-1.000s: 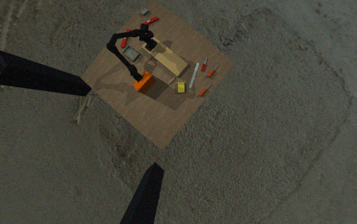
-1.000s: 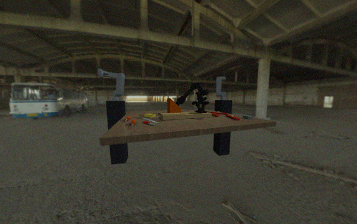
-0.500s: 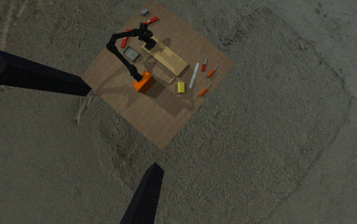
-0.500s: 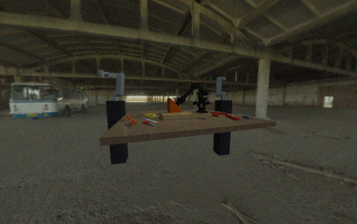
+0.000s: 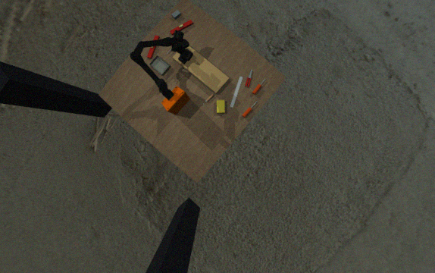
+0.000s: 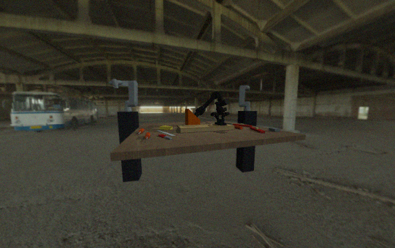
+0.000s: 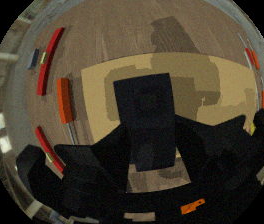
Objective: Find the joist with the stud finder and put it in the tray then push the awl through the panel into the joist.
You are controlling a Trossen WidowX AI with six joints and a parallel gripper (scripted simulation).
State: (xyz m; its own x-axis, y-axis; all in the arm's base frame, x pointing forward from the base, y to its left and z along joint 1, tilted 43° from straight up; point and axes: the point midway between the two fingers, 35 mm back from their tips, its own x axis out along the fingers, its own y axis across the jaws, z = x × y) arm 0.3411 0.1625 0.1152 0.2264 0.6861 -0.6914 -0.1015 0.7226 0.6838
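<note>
Right now my gripper tip is 230 mm past the grey tray, 140 mm to the right of it and 50 mm above it. From my gripper tip the other things lie so: grey block 420 mm to the left, 240 mm ahead, 50 mm below; green light 30 mm above, 20 mm ahead; awl 420 mm to the right, 140 mm behind, 60 mm below.
</note>
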